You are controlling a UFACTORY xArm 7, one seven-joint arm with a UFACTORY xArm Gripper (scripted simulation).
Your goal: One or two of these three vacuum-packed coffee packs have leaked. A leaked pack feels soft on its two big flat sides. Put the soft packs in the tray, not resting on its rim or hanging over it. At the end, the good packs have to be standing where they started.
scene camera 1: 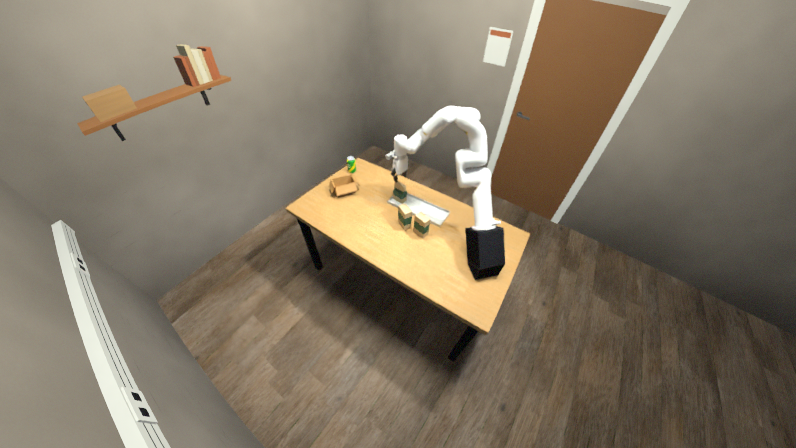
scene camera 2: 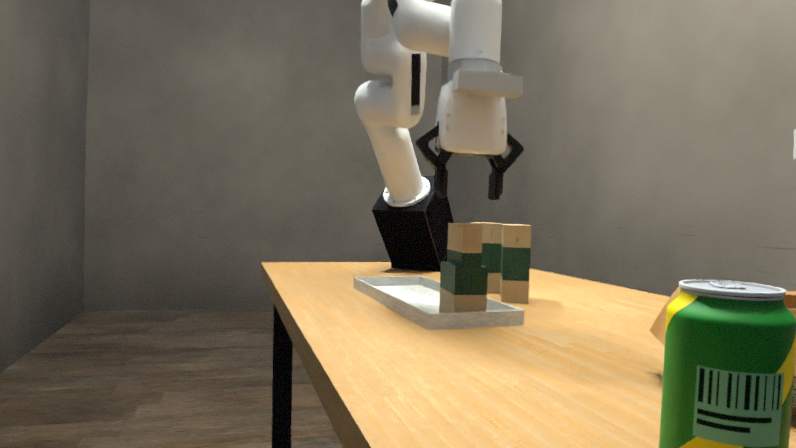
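Tray visible in scene camera 1 and scene camera 2. On the tray, same spot: (scene camera 1: 437,214) and (scene camera 2: 389,290).
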